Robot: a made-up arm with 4 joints. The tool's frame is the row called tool. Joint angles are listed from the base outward.
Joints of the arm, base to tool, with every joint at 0 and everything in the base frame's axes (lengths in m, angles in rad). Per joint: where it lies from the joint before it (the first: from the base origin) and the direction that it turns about. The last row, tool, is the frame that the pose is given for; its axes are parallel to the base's.
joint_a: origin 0 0 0.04 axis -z
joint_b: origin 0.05 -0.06 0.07 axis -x
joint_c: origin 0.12 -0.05 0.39 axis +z
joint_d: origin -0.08 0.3 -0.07 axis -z
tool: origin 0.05 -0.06 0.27
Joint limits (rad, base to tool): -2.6..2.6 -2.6..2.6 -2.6..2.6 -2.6..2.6
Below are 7 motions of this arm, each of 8 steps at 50 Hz.
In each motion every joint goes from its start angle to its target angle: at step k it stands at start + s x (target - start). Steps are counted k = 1, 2, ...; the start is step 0. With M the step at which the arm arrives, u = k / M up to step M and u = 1 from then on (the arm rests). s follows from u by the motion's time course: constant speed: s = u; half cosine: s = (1 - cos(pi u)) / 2; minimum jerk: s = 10 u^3 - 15 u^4 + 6 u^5.
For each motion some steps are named. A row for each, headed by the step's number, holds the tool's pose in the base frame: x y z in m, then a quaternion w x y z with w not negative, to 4 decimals.
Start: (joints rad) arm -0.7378 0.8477 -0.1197 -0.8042
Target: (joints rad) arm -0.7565 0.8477 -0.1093 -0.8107
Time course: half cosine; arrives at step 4
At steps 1, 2, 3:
1: -0.2167 0.5375 0.3185 0.6890 -0.4111 -0.0110 0.5967
2: -0.2212 0.5354 0.3183 0.6853 -0.4111 -0.0111 0.6011
3: -0.2256 0.5334 0.3180 0.6815 -0.4111 -0.0113 0.6054

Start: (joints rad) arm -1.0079 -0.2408 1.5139 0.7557
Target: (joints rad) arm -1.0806 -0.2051 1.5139 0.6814
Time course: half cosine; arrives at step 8
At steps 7, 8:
7: 0.2333 -0.1889 0.6636 0.5755 0.1023 0.0128 0.8113
8: 0.2329 -0.1878 0.6640 0.5733 0.1016 0.0127 0.8129

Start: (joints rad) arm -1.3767 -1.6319 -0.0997 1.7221
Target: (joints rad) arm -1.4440 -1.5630 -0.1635 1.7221
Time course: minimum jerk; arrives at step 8
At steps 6, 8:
6: 0.6528 -0.0217 0.3398 0.6901 -0.0616 0.7042 -0.1550
8: 0.6515 -0.0151 0.3446 0.6926 -0.0661 0.7012 -0.1555

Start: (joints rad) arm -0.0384 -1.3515 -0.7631 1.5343
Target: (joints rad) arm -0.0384 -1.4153 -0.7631 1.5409
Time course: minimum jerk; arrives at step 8
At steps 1, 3, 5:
1: 0.2638 -0.5777 0.4570 0.3331 0.2454 0.5758 -0.7052
3: 0.2641 -0.5833 0.4484 0.3303 0.2474 0.5819 -0.7008
5: 0.2644 -0.5927 0.4332 0.3253 0.2508 0.5924 -0.6930

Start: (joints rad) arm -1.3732 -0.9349 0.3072 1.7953
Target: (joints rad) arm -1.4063 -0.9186 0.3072 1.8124
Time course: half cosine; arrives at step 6
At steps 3, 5, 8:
3: 0.4206 -0.1310 0.5902 0.8933 0.0569 0.4433 -0.0478
5: 0.4187 -0.1247 0.5932 0.8950 0.0517 0.4408 -0.0448
8: 0.4184 -0.1238 0.5936 0.8953 0.0509 0.4404 -0.0443

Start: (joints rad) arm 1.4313 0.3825 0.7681 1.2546
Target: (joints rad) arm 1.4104 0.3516 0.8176 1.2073
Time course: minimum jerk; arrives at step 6
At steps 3, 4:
3: 0.1639 0.1057 0.6506 0.5882 -0.1609 0.0861 -0.7878
4: 0.1554 0.1055 0.6539 0.6021 -0.1561 0.0858 -0.7783

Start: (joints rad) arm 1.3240 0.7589 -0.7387 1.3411
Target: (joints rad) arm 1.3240 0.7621 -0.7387 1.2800
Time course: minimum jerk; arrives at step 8
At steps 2, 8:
2: 0.5416 -0.1071 0.3929 0.1185 0.3448 0.1356 0.9212
8: 0.5397 -0.1086 0.3942 0.0932 0.3497 0.1266 0.9236

